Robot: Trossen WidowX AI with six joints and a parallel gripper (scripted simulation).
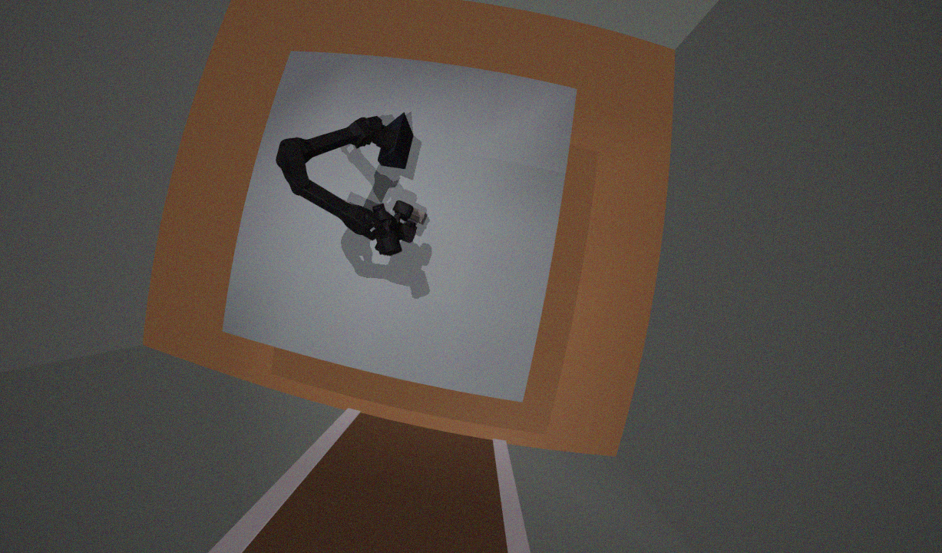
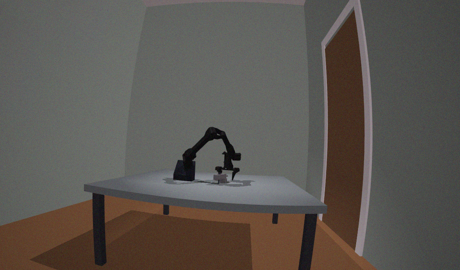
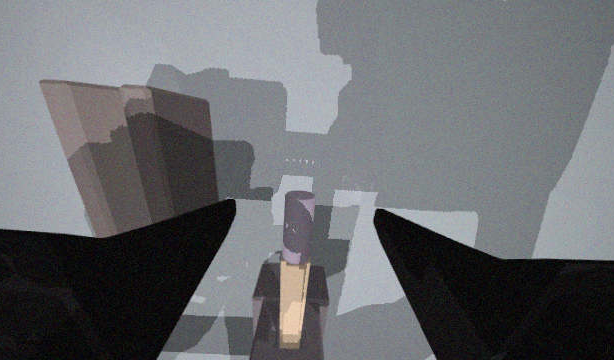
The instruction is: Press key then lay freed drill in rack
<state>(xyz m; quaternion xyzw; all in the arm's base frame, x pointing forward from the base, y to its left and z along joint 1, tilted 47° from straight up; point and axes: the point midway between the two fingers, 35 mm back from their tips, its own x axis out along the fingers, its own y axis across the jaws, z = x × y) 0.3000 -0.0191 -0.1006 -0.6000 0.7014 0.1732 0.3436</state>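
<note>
My gripper tip is 2 cm past the drill, 4 cm to the left of it and 3 cm below it. The rest, counted from my gripper tip: rack (7 cm behind, 5 cm to the left, 1 cm above).
</note>
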